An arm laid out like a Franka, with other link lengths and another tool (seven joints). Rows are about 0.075 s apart.
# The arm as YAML. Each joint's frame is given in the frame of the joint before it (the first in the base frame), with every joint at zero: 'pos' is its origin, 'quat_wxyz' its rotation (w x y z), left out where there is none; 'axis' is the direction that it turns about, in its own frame. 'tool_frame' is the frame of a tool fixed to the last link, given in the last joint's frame.
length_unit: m
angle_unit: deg
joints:
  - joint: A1
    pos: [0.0, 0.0, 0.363]
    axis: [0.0, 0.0, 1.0]
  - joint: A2
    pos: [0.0, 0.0, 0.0]
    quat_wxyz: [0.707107, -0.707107, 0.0, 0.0]
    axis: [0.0, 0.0, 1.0]
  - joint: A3
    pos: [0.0, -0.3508, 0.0]
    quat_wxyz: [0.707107, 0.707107, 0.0, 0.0]
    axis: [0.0, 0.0, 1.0]
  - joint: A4
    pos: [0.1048, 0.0, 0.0]
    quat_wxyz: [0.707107, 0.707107, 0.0, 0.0]
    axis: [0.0, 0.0, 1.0]
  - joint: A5
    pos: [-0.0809, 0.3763, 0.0]
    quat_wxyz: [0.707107, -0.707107, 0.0, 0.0]
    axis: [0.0, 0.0, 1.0]
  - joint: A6
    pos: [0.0, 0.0, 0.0]
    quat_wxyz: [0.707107, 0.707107, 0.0, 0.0]
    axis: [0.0, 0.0, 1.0]
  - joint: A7
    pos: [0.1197, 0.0, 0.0]
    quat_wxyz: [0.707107, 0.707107, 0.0, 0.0]
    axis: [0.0, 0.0, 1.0]
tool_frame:
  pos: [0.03, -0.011, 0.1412]
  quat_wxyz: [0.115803, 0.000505, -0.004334, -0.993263]
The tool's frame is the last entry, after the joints.
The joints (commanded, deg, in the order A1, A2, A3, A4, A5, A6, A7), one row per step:
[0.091 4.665 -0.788 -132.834 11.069 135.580 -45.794]
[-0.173 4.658 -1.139 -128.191 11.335 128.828 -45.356]
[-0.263 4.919 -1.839 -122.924 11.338 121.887 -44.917]
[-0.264 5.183 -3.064 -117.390 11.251 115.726 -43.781]
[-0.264 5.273 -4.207 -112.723 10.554 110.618 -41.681]
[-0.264 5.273 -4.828 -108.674 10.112 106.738 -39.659]
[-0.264 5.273 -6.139 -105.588 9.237 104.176 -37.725]
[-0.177 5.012 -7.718 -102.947 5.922 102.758 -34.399]
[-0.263 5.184 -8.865 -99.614 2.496 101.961 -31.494]
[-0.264 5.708 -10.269 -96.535 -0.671 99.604 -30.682]
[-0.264 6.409 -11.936 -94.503 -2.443 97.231 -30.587]
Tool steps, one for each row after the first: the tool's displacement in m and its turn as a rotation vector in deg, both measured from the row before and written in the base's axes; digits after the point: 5 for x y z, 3 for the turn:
[0.01214 -0.00212 0.02230 1.106 2.017 -0.314]
[0.01275 -0.00411 0.02559 0.841 1.846 -0.186]
[0.01363 -0.00995 0.03059 0.435 0.942 -1.302]
[0.00916 -0.01112 0.02776 -0.411 0.822 -2.011]
[0.00739 -0.00628 0.02660 -0.383 0.131 -1.778]
[0.00497 -0.01537 0.02092 -1.010 -0.169 -2.467]
[0.00363 -0.02315 0.02091 -3.617 -0.662 -3.483]
[0.00697 -0.02163 0.02425 -3.880 -1.643 -3.070]
[0.00092 -0.02181 0.01524 -3.315 0.354 -1.426]
[-0.00245 -0.02159 0.00464 -1.826 1.381 -1.470]

